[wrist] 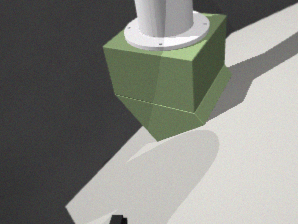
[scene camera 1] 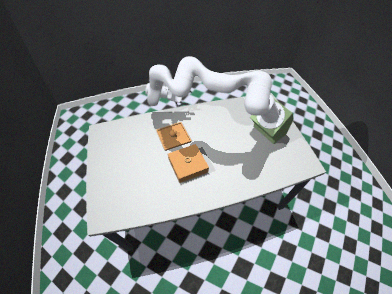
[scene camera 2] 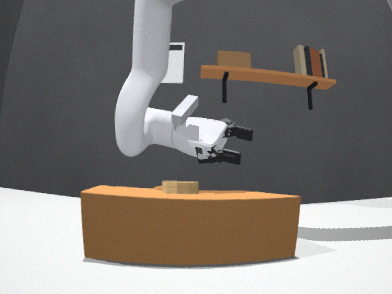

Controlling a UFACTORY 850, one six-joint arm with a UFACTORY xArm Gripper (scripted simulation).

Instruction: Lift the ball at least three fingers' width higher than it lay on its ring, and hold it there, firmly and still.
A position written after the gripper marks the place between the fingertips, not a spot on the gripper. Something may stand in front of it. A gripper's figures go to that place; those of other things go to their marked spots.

The gripper (scene camera 2: pixel 246 146): 85 cm from the lens. A block (scene camera 2: pixel 182 225) is 29 cm from the lens.
